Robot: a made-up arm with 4 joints.
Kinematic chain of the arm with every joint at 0, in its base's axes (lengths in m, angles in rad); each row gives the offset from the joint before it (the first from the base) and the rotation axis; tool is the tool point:
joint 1: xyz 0 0 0.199 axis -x
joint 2: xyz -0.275 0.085 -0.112 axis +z
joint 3: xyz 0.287 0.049 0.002 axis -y
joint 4: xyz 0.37 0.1 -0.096 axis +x
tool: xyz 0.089 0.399 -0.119
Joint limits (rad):
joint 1: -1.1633..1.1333
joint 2: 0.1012..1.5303
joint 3: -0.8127..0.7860
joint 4: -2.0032..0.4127
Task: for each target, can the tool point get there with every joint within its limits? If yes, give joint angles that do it. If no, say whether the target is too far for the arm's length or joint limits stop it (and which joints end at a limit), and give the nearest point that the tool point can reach.
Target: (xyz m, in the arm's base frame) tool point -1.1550 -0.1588 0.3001
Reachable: no: joint limits stop it (at a limit: joint 1, joint 2, joint 3, joint 4) | nearest point -0.8107 0.1294 0.9605 | short by 0.799 m
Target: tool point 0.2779 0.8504 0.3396
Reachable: yes | joints -0.8138 0.8123 0.1567 -1.6157
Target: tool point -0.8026 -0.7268 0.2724
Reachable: no: joint limits stop it (at a limit: joint 1, joint 2, joint 3) | nearest point -0.5811 -0.5488 -0.4482 | short by 0.775 m
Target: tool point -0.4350 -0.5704 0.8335
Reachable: no: joint limits stop it (at a limit: joint 1, joint 3, joint 4) | nearest point -0.7087 0.1574 1.0253 | short by 0.801 m
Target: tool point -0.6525 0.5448 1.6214
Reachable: no: too far | nearest point -0.5273 0.4722 1.1335 | short by 0.509 m
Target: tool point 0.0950 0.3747 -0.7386
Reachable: yes | joints 0.8971 0.6187 0.2670 -0.2621
